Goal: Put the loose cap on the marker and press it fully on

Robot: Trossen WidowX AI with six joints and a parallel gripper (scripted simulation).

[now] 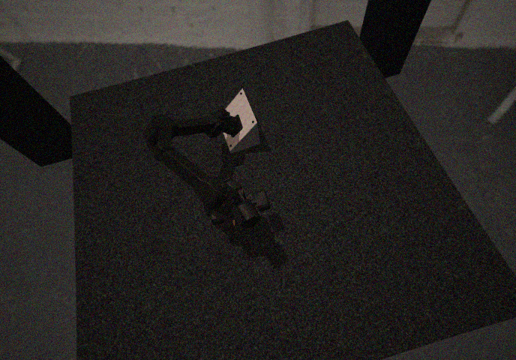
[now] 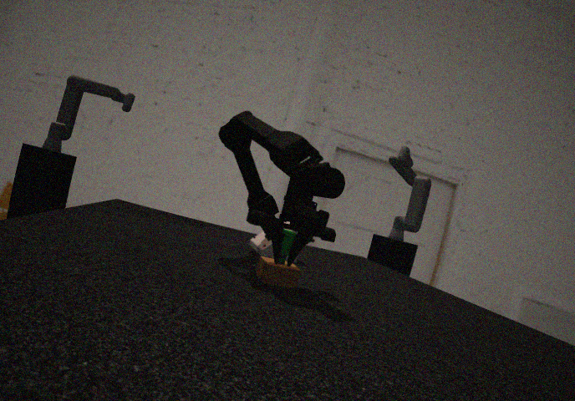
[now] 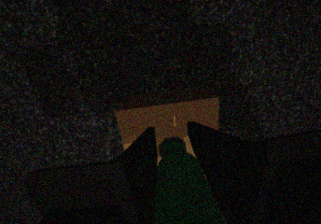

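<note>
The dark marker is 4 cm above my gripper tip and 2 cm behind it. Also, from my gripper tip: holder block: 2 cm below, 2 cm behind; then green cap: 5 cm above, 2 cm behind.
</note>
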